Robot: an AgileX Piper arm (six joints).
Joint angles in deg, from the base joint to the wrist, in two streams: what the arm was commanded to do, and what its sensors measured. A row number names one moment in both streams.
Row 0, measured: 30.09 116.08 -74.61 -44.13 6.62 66.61
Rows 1 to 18, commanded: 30.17 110.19 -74.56 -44.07 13.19 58.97; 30.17 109.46 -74.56 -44.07 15.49 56.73; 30.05 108.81 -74.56 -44.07 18.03 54.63; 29.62 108.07 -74.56 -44.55 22.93 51.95; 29.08 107.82 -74.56 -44.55 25.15 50.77; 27.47 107.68 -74.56 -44.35 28.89 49.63; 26.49 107.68 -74.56 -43.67 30.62 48.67; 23.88 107.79 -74.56 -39.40 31.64 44.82; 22.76 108.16 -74.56 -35.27 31.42 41.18; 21.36 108.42 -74.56 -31.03 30.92 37.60; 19.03 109.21 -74.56 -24.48 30.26 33.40; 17.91 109.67 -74.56 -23.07 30.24 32.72; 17.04 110.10 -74.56 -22.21 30.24 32.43; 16.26 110.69 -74.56 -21.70 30.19 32.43; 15.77 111.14 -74.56 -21.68 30.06 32.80; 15.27 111.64 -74.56 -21.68 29.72 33.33; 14.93 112.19 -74.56 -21.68 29.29 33.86; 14.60 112.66 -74.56 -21.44 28.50 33.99
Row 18, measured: 16.22 111.12 -74.61 -22.98 30.21 34.00
